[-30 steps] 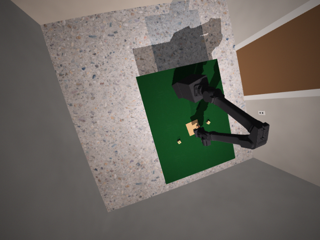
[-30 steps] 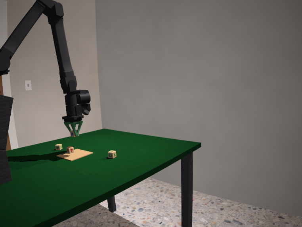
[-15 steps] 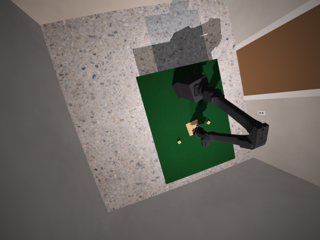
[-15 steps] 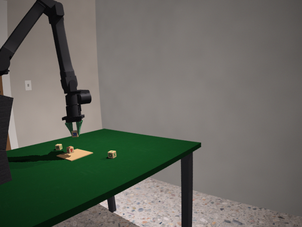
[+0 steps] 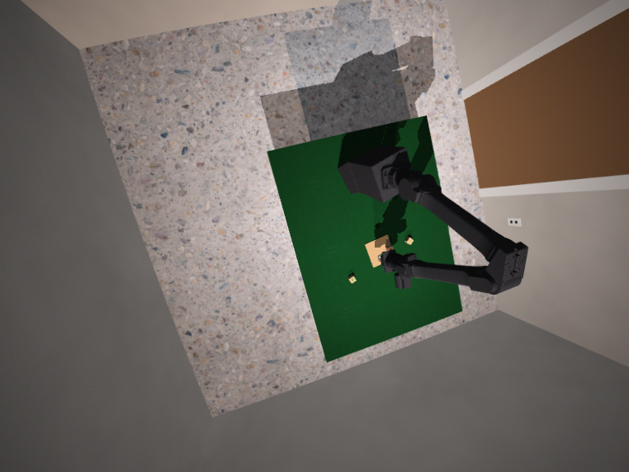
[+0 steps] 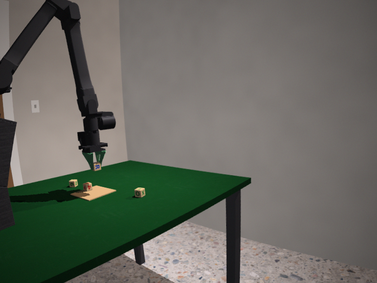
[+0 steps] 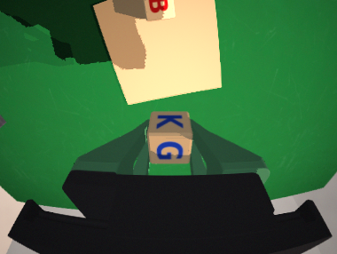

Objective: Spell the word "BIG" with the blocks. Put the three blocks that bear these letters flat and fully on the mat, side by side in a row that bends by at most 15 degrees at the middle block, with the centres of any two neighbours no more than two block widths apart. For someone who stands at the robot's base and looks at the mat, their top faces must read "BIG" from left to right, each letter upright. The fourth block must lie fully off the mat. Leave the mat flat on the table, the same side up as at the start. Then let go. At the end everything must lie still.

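Now: the tan mat 50 mm to the left of my hand and 110 mm below it. From my hand the other things lie so: I block (10 mm behind, 220 mm to the left, 100 mm below); then B block (90 mm to the left, 100 mm below).
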